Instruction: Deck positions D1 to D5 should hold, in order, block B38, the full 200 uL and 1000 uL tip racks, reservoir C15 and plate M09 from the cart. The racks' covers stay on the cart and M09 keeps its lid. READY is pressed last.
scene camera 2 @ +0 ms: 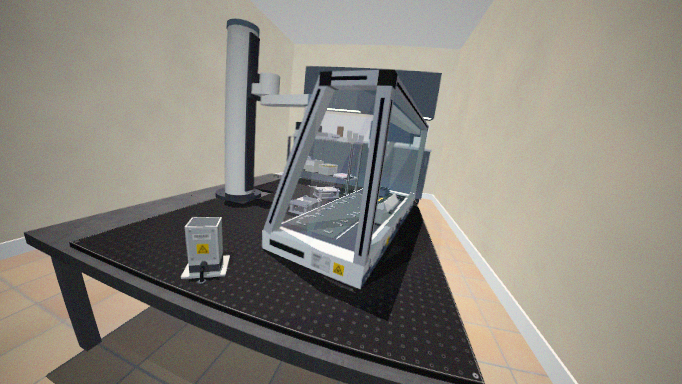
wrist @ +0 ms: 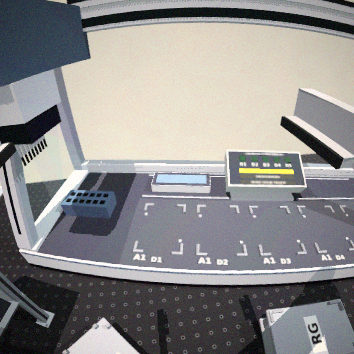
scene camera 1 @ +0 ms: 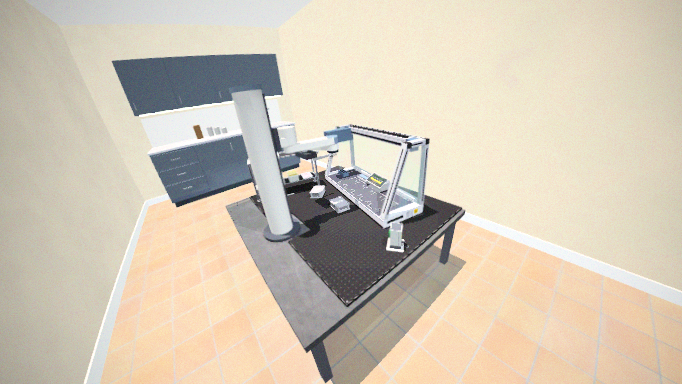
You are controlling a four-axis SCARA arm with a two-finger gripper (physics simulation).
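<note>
My gripper (wrist: 146,111) is open and empty, its fingers at the left and right sides of the wrist view, facing the deck (wrist: 160,227) (scene camera 1: 356,191). Labels D1 to D4 are readable, and those positions show bare deck; D5 is out of the wrist view. A panel (wrist: 265,172) (scene camera 1: 376,180) behind the deck shows dark green D1 to D5 indicators and a yellow bar; its small text is unreadable. In scene camera 2, the cart (scene camera 2: 361,157) carries a yellow-topped rack (scene camera 2: 328,169), pale boxes and a pinkish plate (scene camera 2: 345,175) on its lower shelf. Their labels are unreadable.
A blue block (wrist: 90,204) with holes lies left of D1; a blue-topped tray (wrist: 181,181) is behind. Stand LP1 (wrist: 105,341) (scene camera 1: 317,192) and stand RG (wrist: 292,330) (scene camera 1: 340,204) are before the deck. Frame posts (scene camera 1: 395,182) surround it. A grey box (scene camera 1: 396,235) (scene camera 2: 204,242) stands near the table edge.
</note>
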